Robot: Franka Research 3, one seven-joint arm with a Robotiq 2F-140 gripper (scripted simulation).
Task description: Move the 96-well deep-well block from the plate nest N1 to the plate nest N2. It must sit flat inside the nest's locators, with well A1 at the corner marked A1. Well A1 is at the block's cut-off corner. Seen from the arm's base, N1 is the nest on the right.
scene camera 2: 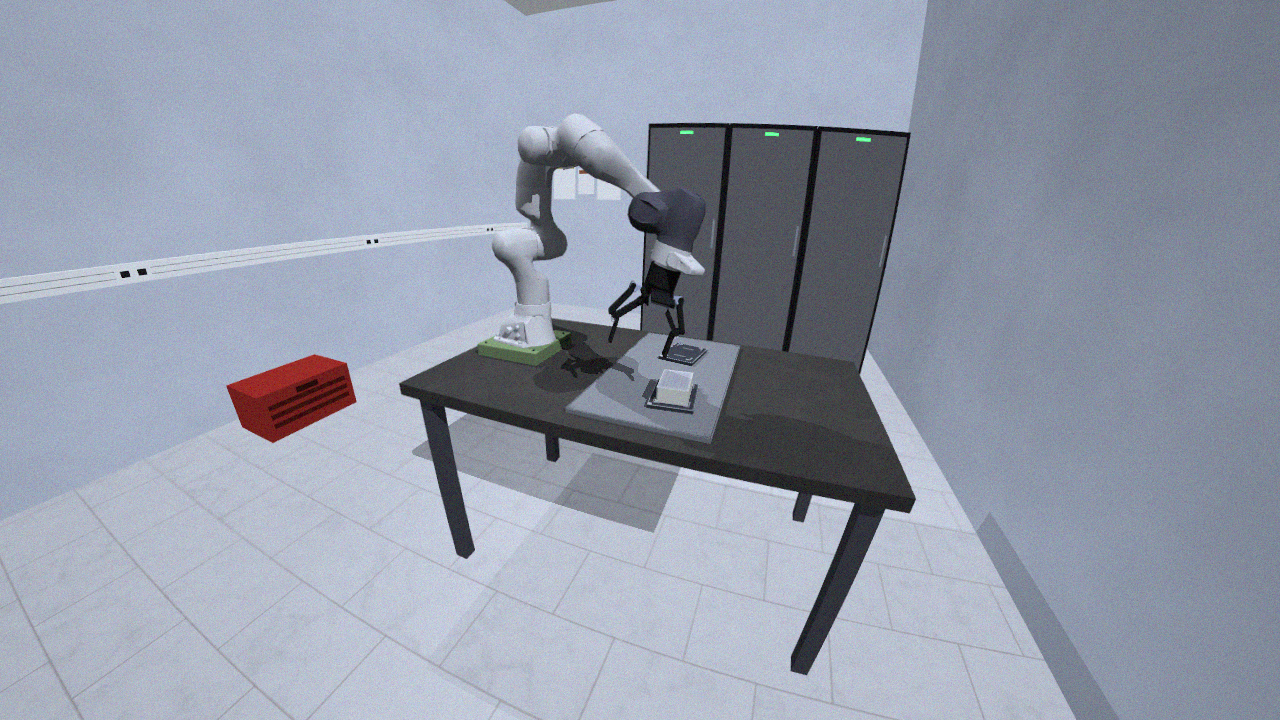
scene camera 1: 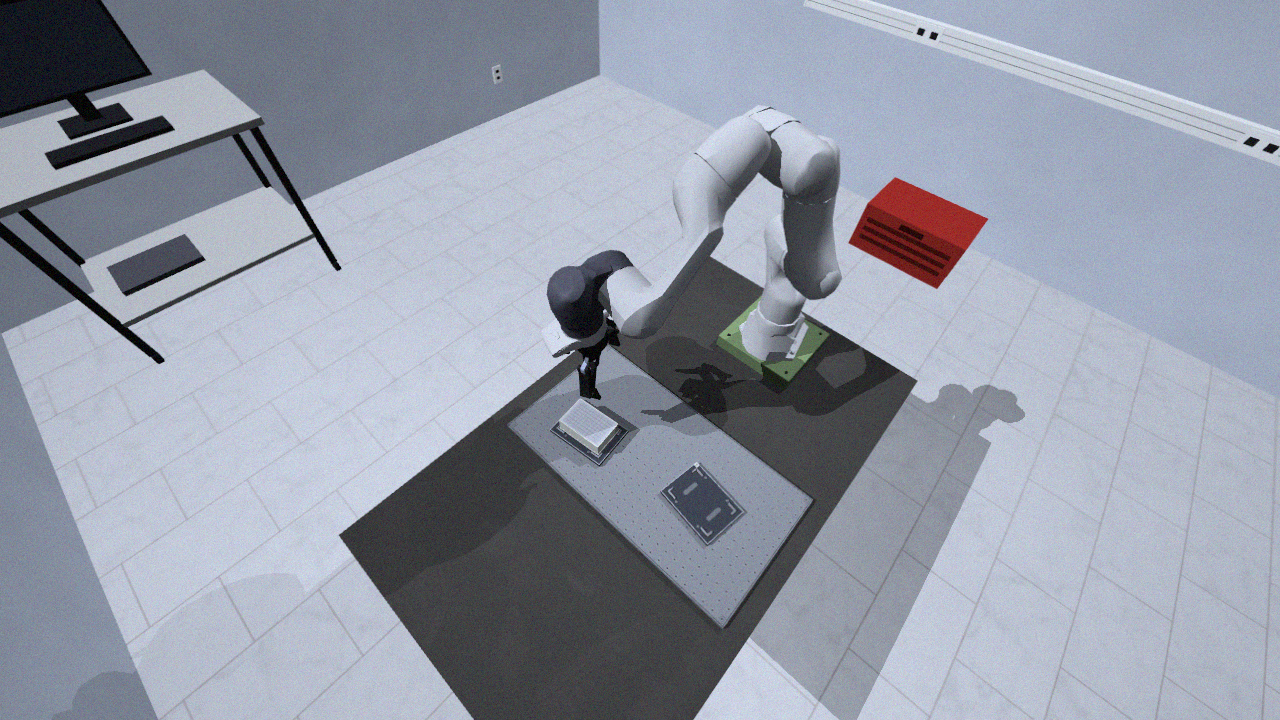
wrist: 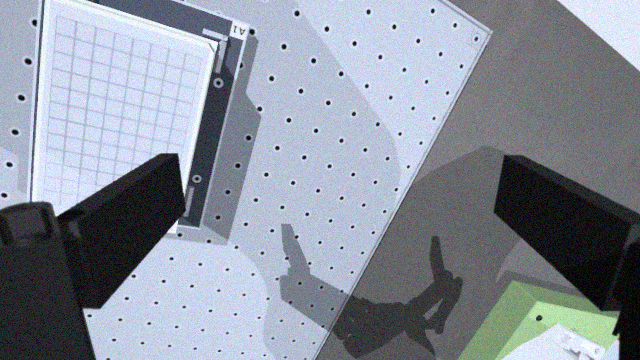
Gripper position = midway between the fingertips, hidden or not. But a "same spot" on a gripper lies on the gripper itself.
gripper: scene camera 2; scene camera 1; wrist 340, 183
white 96-well deep-well block: scene camera 2; scene camera 1; wrist 114, 90
same spot on white 96-well deep-well block: (scene camera 2: 673, 388) = (scene camera 1: 571, 410)
same spot on gripper: (scene camera 1: 587, 371) = (scene camera 2: 680, 295)
